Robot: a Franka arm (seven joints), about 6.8 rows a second.
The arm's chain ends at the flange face. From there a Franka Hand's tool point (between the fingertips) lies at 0.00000 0.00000 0.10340 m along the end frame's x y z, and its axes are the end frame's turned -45 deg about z.
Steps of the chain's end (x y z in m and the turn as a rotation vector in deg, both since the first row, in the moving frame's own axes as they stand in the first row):
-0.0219, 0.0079, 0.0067, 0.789, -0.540, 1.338
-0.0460, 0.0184, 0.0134, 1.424, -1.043, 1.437
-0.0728, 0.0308, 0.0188, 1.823, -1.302, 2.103
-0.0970, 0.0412, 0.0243, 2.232, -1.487, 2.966
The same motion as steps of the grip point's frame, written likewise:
-0.0207, -0.0116, 0.0067, 0.940, 0.176, 1.338
-0.0450, -0.0227, 0.0134, 1.744, 0.269, 1.437
-0.0725, -0.0337, 0.0187, 2.210, 0.368, 2.103
-0.0966, -0.0442, 0.0242, 2.630, 0.527, 2.966

